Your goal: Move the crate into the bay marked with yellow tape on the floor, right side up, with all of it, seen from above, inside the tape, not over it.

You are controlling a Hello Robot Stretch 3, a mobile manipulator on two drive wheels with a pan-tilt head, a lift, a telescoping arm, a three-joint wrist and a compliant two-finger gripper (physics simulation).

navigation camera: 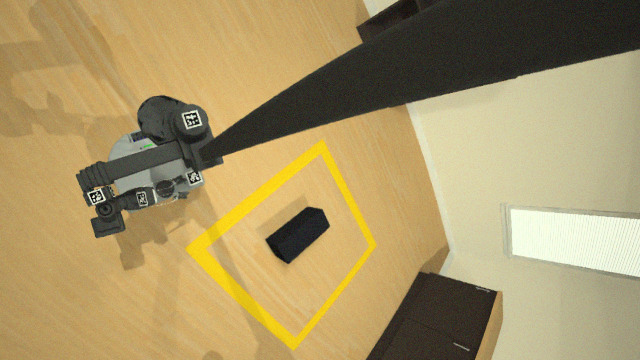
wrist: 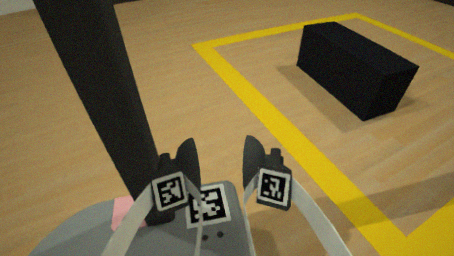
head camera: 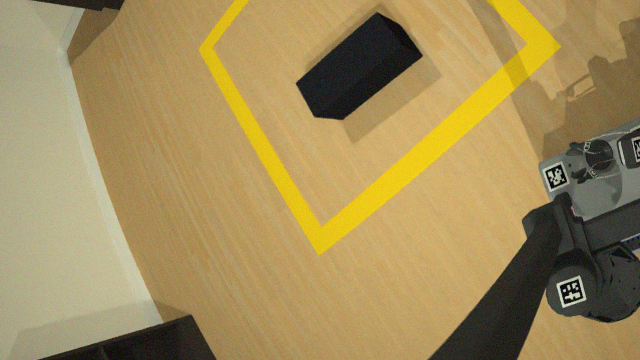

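Seen in the pictures: gripper, fingertip midpoint: [navigation camera: 187, 186] [head camera: 569, 164]; robot's base, link origin: [navigation camera: 164, 186] [head camera: 597, 155].
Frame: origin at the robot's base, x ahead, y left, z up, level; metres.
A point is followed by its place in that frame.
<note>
A long black box [head camera: 357, 65] @[y 0.539, x 0.513, z 0.161 m] [navigation camera: 298, 235] @[y 0.529, x 0.509, z 0.162 m] [wrist: 350, 65] stands on the floor inside the yellow tape [head camera: 410, 163] @[y 0.572, x 0.210, z 0.001 m] [navigation camera: 240, 289] @[y 0.128, x 0.702, z 0.001 m] [wrist: 280, 127], apart from the tape on all sides seen. No opening shows in it, and I cannot tell whether it is the crate. An open-topped crate does not show. My gripper [head camera: 575, 160] @[y 0.078, x 0.014, z 0.326 m] [navigation camera: 182, 186] @[y 0.078, x 0.014, z 0.326 m] [wrist: 220, 155] @[y 0.078, x 0.014, z 0.326 m] is open and empty, tucked in above my grey base, outside the tape. The box lies ahead and to the right of the fingers in the wrist view.
My dark mast [head camera: 505, 300] @[y 0.123, x -0.047, z 0.990 m] [navigation camera: 350, 75] @[y 0.116, x -0.070, z 1.156 m] [wrist: 100, 90] crosses all three views. Dark cabinets [navigation camera: 445, 310] @[y 1.571, x 1.938, z 0.485 m] stand beyond the bay by the wall [navigation camera: 475, 150] @[y 2.445, x 0.571, z 0.586 m]. Another dark furniture piece [head camera: 150, 345] @[y 2.190, x -0.147, z 0.183 m] [navigation camera: 390, 22] @[y 2.029, x -0.801, z 0.188 m] stands along the same wall. A bright window [navigation camera: 575, 240] @[y 2.724, x 1.646, z 1.449 m] is in that wall.
</note>
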